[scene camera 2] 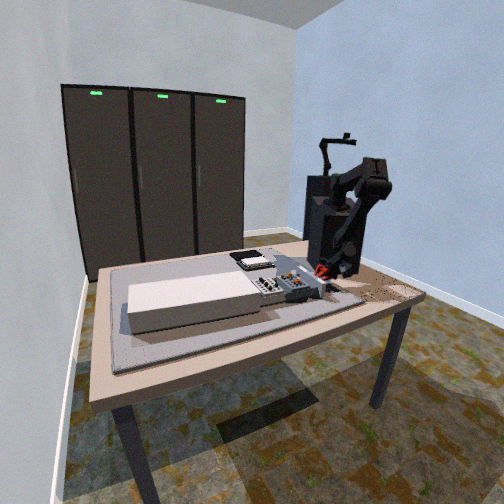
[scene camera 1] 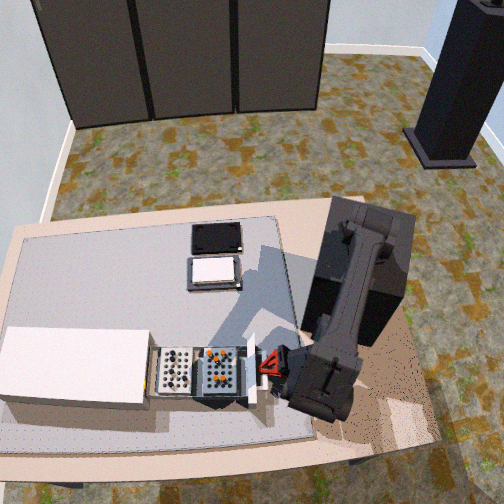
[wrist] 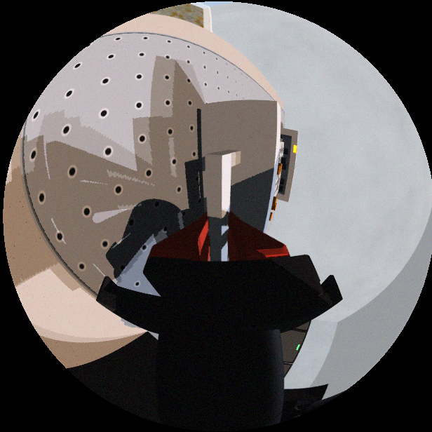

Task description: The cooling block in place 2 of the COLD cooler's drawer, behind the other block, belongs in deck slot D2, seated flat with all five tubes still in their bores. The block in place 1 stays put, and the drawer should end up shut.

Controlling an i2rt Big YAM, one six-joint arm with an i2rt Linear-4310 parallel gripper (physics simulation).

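The cooler [scene camera 1: 75, 364] [scene camera 2: 190, 300] is a long white box with its drawer pulled out. The drawer's white front panel [scene camera 1: 251, 370] [wrist: 240, 125] stands upright. Nearest this panel is a blue-grey block [scene camera 1: 219, 371] [scene camera 2: 295, 283] with several orange-capped tubes. Behind it, nearest the cooler, is a pale block [scene camera 1: 174, 370] [scene camera 2: 267, 287] with several black-capped tubes; both look flat. My gripper [scene camera 1: 262, 369] [scene camera 2: 318, 274] [wrist: 218, 216] is shut on the drawer handle [wrist: 219, 185], a pale bar in front of the panel. Its fingers hide part of the handle.
A black deck slot [scene camera 1: 216, 237] lies at the back of the perforated board [scene camera 1: 100, 285]. A dark slot holding a white plate [scene camera 1: 213, 270] [scene camera 2: 256, 261] is just in front of it. I cannot read their labels. The arm's black pedestal [scene camera 1: 350, 310] stands at the table's right.
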